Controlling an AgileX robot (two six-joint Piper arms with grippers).
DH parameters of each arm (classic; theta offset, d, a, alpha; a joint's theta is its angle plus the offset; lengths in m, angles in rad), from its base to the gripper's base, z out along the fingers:
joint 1: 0 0.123 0 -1.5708
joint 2: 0.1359 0 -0.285 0
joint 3: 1.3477 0 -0.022 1.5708
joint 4: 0 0.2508 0 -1.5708
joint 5: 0 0 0.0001 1.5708
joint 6: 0 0.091 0 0
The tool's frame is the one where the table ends.
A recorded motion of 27 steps. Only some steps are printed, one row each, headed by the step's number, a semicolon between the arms.
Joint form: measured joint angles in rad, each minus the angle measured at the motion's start. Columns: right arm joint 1, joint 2, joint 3, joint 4, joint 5, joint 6; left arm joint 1, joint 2, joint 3, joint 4, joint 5, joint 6.
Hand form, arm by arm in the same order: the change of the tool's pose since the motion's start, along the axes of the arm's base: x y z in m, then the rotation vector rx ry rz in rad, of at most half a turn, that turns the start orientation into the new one. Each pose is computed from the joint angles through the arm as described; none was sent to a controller.
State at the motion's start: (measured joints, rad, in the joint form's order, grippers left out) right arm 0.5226 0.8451 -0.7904 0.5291 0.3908 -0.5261; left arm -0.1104 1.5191 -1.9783 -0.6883 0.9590 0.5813
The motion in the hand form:
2: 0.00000 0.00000 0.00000 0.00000 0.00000 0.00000; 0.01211 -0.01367 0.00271 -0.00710 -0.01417 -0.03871
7: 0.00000 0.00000 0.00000 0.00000 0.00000 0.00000; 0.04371 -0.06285 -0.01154 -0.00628 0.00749 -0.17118
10: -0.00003 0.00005 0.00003 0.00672 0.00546 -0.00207; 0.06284 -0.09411 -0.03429 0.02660 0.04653 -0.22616
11: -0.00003 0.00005 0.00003 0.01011 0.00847 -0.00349; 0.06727 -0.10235 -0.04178 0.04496 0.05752 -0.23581
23: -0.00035 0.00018 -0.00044 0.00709 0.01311 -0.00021; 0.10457 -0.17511 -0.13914 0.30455 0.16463 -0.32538
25: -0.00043 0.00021 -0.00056 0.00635 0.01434 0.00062; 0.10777 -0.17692 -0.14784 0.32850 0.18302 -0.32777
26: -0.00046 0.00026 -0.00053 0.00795 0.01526 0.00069; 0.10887 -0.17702 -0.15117 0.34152 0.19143 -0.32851
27: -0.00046 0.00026 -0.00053 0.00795 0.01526 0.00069; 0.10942 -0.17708 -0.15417 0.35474 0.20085 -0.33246
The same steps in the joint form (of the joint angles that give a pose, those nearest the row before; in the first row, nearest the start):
2: 0.0000 0.0000 0.0000 0.0000 0.0000 0.0000; -0.0383 0.0631 -0.0800 -0.0024 0.0000 -0.0039
7: 0.0000 0.0000 0.0000 0.0000 0.0000 0.0000; -0.1575 0.2313 -0.2393 -0.0114 0.0158 -0.0038
10: 0.0000 0.0000 0.0000 0.0018 0.0000 0.0072; -0.2252 0.3251 -0.2899 0.0152 0.0179 -0.0039
11: 0.0000 0.0000 0.0000 0.0018 0.0000 0.0119; -0.2434 0.3471 -0.2969 0.0323 0.0179 -0.0038
23: 0.0000 0.0000 0.0000 0.0018 0.0064 0.0117; -0.3861 0.5578 -0.3041 0.2139 0.0206 0.0499
25: 0.0000 0.0000 0.0000 0.0019 0.0081 0.0116; -0.3880 0.5736 -0.3041 0.2294 0.0313 0.0499
26: 0.0000 0.0000 0.0000 0.0038 0.0081 0.0116; -0.3880 0.5790 -0.3041 0.2382 0.0390 0.0500
27: 0.0000 0.0000 0.0000 0.0038 0.0081 0.0116; -0.3880 0.5834 -0.3040 0.2447 0.0499 0.0517

